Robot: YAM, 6 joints.
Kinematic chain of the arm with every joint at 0, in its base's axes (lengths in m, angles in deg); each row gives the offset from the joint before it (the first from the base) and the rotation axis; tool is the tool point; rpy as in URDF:
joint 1: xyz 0 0 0.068 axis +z
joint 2: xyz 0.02 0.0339 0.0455 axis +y
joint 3: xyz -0.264 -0.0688 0 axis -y
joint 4: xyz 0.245 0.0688 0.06 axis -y
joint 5: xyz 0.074 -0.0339 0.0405 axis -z
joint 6: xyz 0.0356 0 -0.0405 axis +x
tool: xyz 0 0 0 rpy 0 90 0
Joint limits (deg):
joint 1: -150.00..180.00
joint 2: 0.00..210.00
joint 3: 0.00..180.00
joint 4: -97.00..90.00
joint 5: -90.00..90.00
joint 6: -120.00..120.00
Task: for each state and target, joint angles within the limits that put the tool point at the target. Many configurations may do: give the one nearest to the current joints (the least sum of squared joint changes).
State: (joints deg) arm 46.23 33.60 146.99 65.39 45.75 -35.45
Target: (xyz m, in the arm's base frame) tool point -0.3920 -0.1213 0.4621
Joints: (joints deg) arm 13.39 34.14 137.96 90.00 49.80 -35.45
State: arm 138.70 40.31 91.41 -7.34 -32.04 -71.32
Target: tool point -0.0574 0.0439 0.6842
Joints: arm 131.17 68.17 122.18 5.81 -23.71 -71.32
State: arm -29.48 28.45 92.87 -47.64 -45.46 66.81
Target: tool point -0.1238 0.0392 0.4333
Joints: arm -7.07 9.41 82.18 -58.46 -41.66 66.81
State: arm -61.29 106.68 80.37 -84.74 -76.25 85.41
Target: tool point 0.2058 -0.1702 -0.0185
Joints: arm -46.93 149.01 67.46 -74.32 -73.45 85.41
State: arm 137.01 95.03 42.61 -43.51 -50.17 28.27
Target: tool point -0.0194 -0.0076 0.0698
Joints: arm 134.94 100.74 3.57 -52.52 -32.45 28.27
